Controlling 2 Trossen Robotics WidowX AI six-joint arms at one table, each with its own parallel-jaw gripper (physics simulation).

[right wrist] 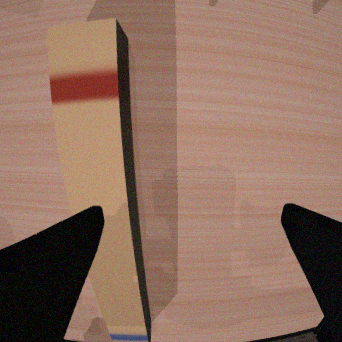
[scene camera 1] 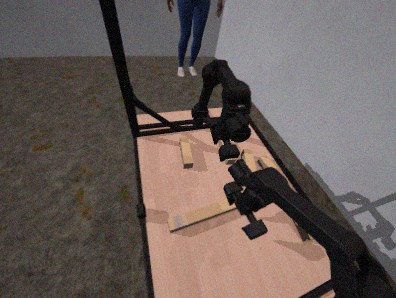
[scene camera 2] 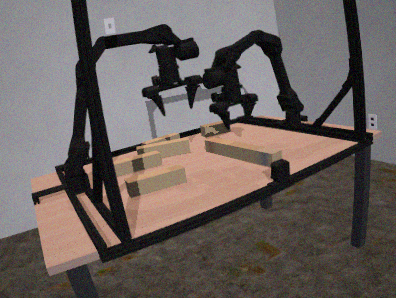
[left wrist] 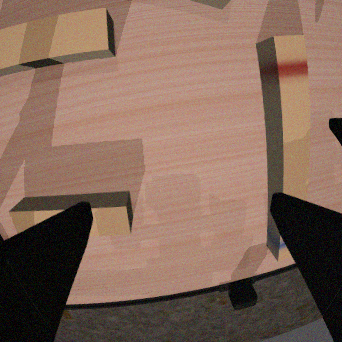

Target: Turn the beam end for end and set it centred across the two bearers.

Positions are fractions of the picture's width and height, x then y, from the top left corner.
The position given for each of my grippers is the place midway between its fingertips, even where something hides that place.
My left gripper (scene camera 2: 0.45, 0.38) is open, with nothing in its grasp. Also in view: a beam (scene camera 2: 0.66, 0.52). My right gripper (scene camera 2: 0.60, 0.42) is open, holding nothing.
The beam shows as well in the right wrist view (right wrist: 0.26, 0.20) and in the left wrist view (left wrist: 0.83, 0.18). My left gripper is seen too in the left wrist view (left wrist: 0.53, 0.60). My right gripper is seen too in the right wrist view (right wrist: 0.57, 0.63) and in scene camera 1 (scene camera 1: 0.60, 0.73).
